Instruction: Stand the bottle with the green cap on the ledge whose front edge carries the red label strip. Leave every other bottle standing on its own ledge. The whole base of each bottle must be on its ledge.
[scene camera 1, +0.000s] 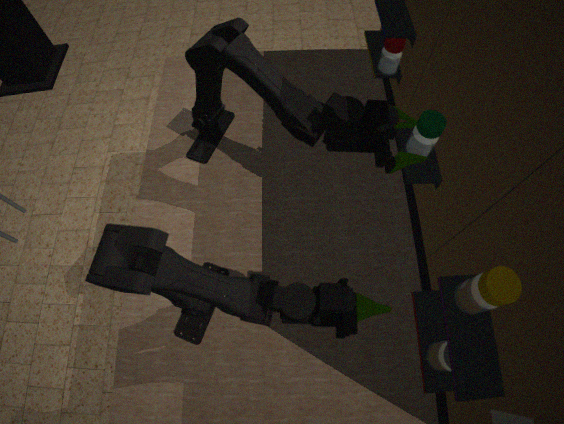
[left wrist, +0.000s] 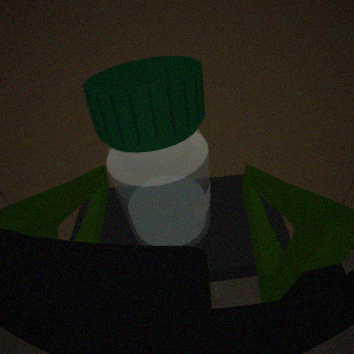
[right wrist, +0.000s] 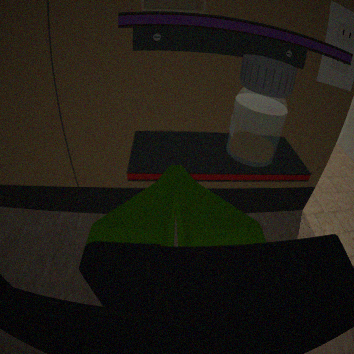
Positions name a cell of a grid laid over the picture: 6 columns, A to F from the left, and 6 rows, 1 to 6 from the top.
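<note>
My left gripper (scene camera 1: E3) is visible, and it (left wrist: C3) can be seen again. My right gripper (scene camera 1: E5) is visible, and it (right wrist: C3) can be seen again. A red-capped bottle (scene camera 1: E1) is visible; the red-capped bottle is out of frame in the left wrist view, and it is out of frame in the right wrist view. Also visible are a grey-capped bottle (right wrist: E2) and a yellow-capped bottle (scene camera 1: F5).
</note>
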